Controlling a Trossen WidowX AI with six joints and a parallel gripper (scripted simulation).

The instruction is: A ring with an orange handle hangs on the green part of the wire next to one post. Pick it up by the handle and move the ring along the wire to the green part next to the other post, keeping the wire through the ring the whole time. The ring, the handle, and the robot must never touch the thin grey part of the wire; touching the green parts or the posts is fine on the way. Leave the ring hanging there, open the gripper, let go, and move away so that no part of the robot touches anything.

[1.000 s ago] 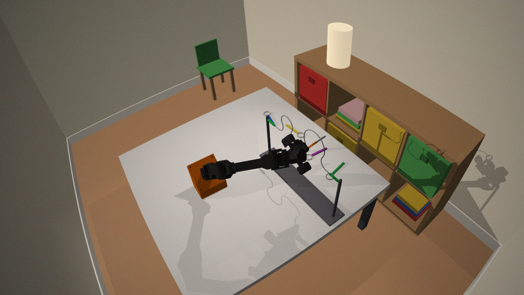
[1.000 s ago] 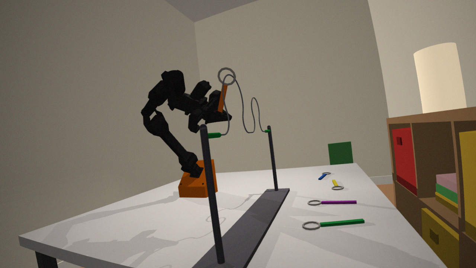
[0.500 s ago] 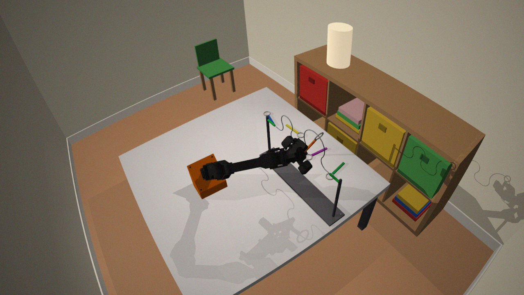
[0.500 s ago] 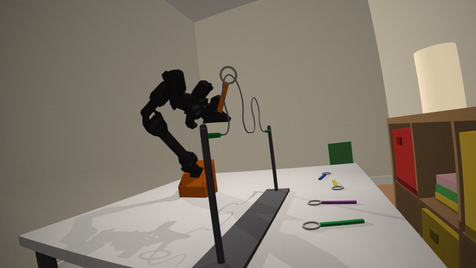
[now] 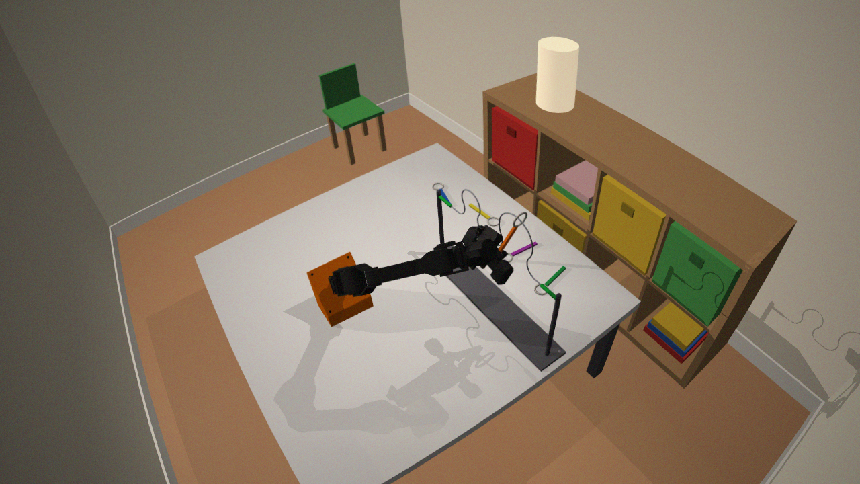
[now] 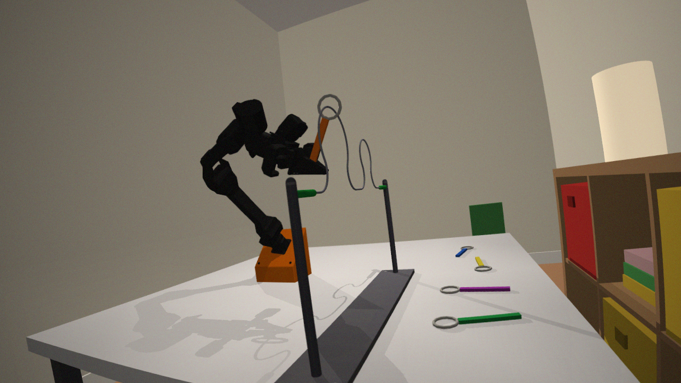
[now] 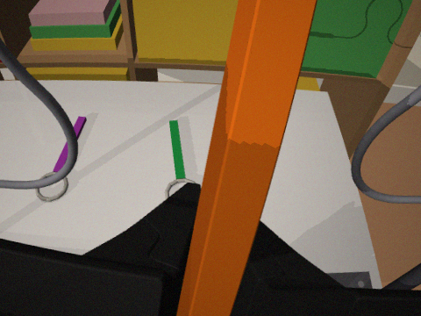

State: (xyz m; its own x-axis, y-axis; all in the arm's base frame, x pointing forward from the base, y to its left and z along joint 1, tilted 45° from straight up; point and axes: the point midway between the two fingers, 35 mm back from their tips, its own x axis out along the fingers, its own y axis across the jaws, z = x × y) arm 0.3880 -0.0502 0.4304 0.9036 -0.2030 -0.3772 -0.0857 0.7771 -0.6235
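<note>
My gripper tip is now 10 mm short of the ring with orange handle, 10 mm to the left of it and 90 mm below it. Also, from my gripper tip: purple-handled ring: 210 mm ahead, 250 mm to the left, 330 mm below; green-handled ring: 240 mm ahead, 60 mm to the left, 330 mm below.
</note>
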